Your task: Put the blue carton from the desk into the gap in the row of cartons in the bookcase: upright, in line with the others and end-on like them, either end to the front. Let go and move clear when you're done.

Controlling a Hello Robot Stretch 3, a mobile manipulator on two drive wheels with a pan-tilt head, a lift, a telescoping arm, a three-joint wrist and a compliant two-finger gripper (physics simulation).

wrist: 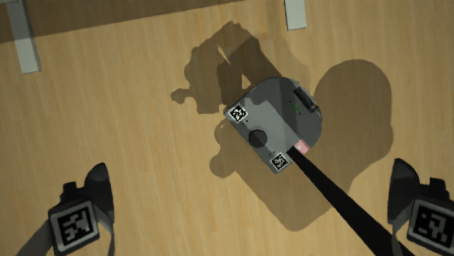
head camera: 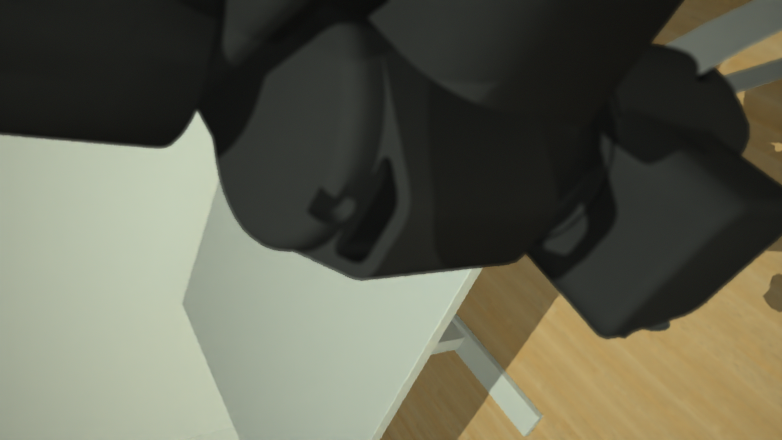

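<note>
My gripper [wrist: 245, 182] is open, with its two fingers wide apart at the lower left and lower right of the wrist view and nothing between them but the view of the floor and the robot's base far below. In the head view the dark wrist and gripper body fill the upper part, and the fingertips cannot be made out. The desk [head camera: 328, 333] shows as a pale top, partly in shadow, below and left of the wrist. The blue carton, the row of cartons and the bookcase do not show in either view.
The robot's round-backed base [wrist: 272, 117] stands on the wooden floor [head camera: 628, 383] [wrist: 150, 150], with the dark mast [wrist: 340, 200] rising from it. A pale desk leg [head camera: 494, 383] juts out below the desk edge. Pale leg ends [wrist: 296, 15] [wrist: 26, 47] show along the top of the wrist view.
</note>
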